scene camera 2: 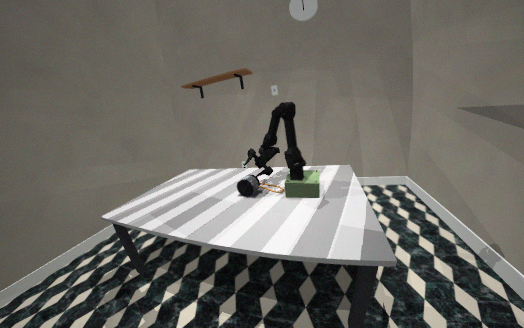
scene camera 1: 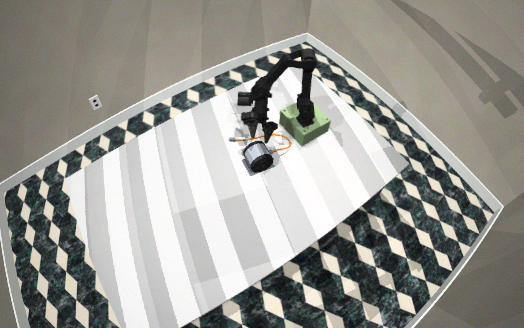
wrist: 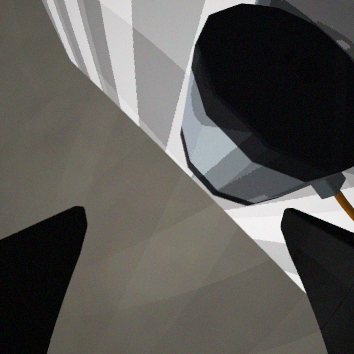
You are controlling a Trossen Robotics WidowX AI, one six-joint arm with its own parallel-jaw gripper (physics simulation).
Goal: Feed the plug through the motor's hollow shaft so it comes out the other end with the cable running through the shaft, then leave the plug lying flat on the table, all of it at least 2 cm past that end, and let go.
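Frame: origin at the arm's base, x right, y ahead, z up, level; centimetres.
Seen in the pictures: gripper, fingertip midpoint: [scene camera 2: 249,171] [scene camera 1: 259,141] [wrist: 187,219]; arm's base, origin of the base link: [scene camera 2: 297,177] [scene camera 1: 305,120].
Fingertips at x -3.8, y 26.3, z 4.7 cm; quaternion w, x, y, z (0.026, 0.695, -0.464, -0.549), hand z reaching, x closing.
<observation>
Pixels of each thing's top centre, then the offset from my fingertips to it. "spot": a spot on its surface instead. Level surfaces: height alone.
- motor, middle of its top: [wrist: 217,165] [scene camera 1: 259,149] [scene camera 2: 247,177] dx -1.6, dy +1.1, dz -3.3 cm
- orange cable, surface spot: [wrist: 346,207] spot: dx -1.9, dy -6.8, dz -8.1 cm
- grey plug, middle of its top: [scene camera 1: 232,138] dx +15.4, dy +5.7, dz -12.1 cm
- striped table, its level: dz -13.4 cm
The motor [scene camera 1: 258,157] [scene camera 2: 248,185] [wrist: 215,152], a silver-grey cylinder with black ends, lies on its side on a small grey base. An orange cable [scene camera 1: 290,144] [wrist: 346,207] leaves a block on its side and loops round behind it in scene camera 1. The grey plug [scene camera 1: 232,139] lies on the table at the cable's free end, behind and left of the motor, outside the shaft. It does not show in the wrist view. The shaft's opening cannot be made out. My gripper [scene camera 1: 260,139] [scene camera 2: 251,170] [wrist: 187,219] is open and empty, close behind the motor, above the cable.
The arm stands on a green block [scene camera 1: 314,134] [scene camera 2: 302,189], right of the motor, with the cable loop between them. The striped table [scene camera 1: 210,225] [scene camera 2: 200,220] has its far edge behind the gripper. A wall shelf [scene camera 2: 217,79] hangs well beyond the table.
</observation>
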